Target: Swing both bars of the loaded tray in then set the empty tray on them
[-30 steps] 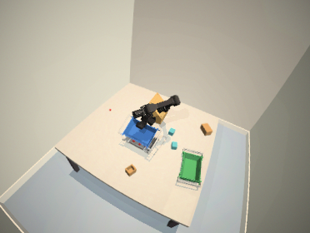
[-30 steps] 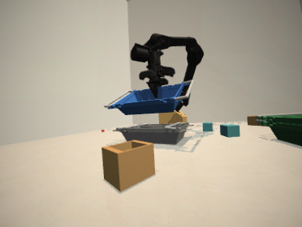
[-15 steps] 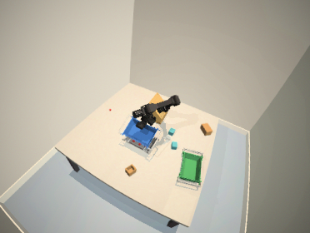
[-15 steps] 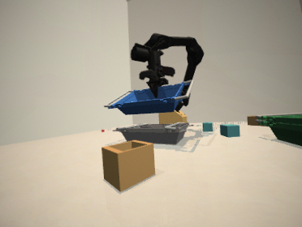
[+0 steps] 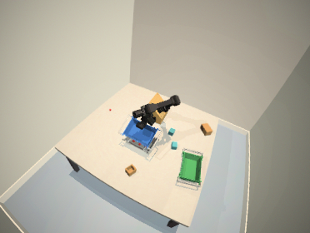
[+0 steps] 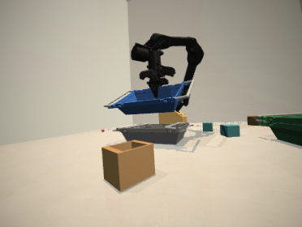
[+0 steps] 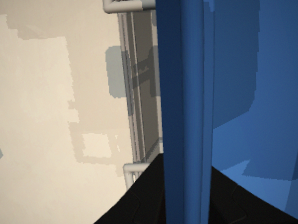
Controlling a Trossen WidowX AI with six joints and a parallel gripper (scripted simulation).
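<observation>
Now: gripper tip 70 mm short of the blue tray and 10 mm to the right of it. The rest, counted from my gripper tip: brown block: 510 mm behind, 470 mm to the left, 150 mm below; then small brown box: 330 mm ahead, 160 mm below, 110 mm to the left.
</observation>
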